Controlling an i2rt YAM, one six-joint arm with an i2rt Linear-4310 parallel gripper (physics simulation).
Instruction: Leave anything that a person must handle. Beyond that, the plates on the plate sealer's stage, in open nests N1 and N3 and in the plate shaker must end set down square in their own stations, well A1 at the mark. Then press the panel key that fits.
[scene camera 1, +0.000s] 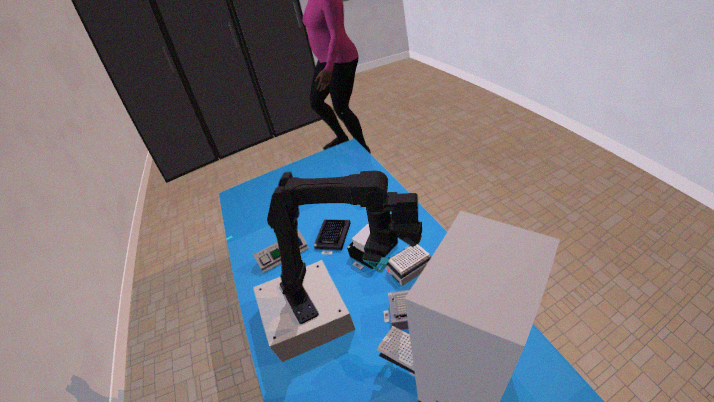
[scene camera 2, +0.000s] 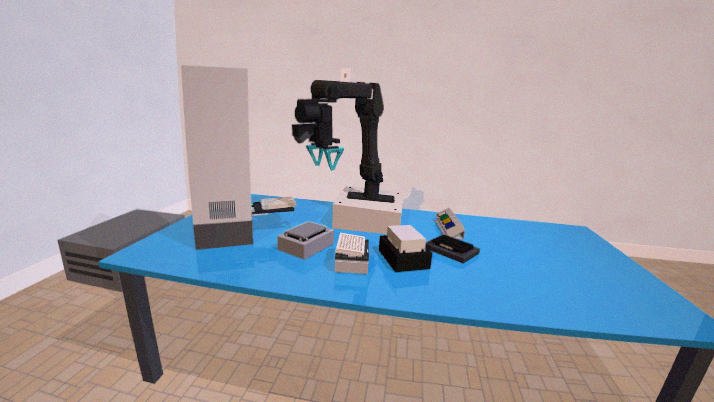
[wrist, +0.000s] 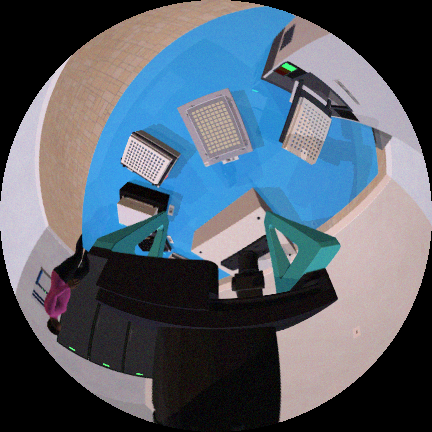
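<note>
My gripper (scene camera 2: 325, 167) (wrist: 215, 216) is open and empty, high above the table. A white plate (scene camera 1: 397, 347) (scene camera 2: 278, 203) (wrist: 307, 130) lies on the sealer's dark stage. A plate with pale yellow wells (wrist: 215, 125) sits in a grey station (scene camera 2: 306, 247). A white plate (scene camera 1: 409, 258) (scene camera 2: 351, 244) (wrist: 146, 159) tops a white and black station. A plain white block-like item (scene camera 2: 406, 237) (wrist: 135, 212) sits in a black station (scene camera 2: 407, 261). A black plate (scene camera 1: 333, 232) (scene camera 2: 452, 245) sits in a low dark station. Labels and A1 marks are unreadable; exact seating is unclear.
The tall sealer (scene camera 1: 480, 280) (scene camera 2: 217, 150) has a green-lit screen (wrist: 289, 67). The key panel (scene camera 1: 276, 253) (scene camera 2: 448, 221) is partly behind the arm in scene camera 1. The white arm base (scene camera 1: 325, 295) (scene camera 2: 367, 217) stands on the blue table. A person (scene camera 1: 332, 35) (wrist: 59, 300) stands beyond the table's end.
</note>
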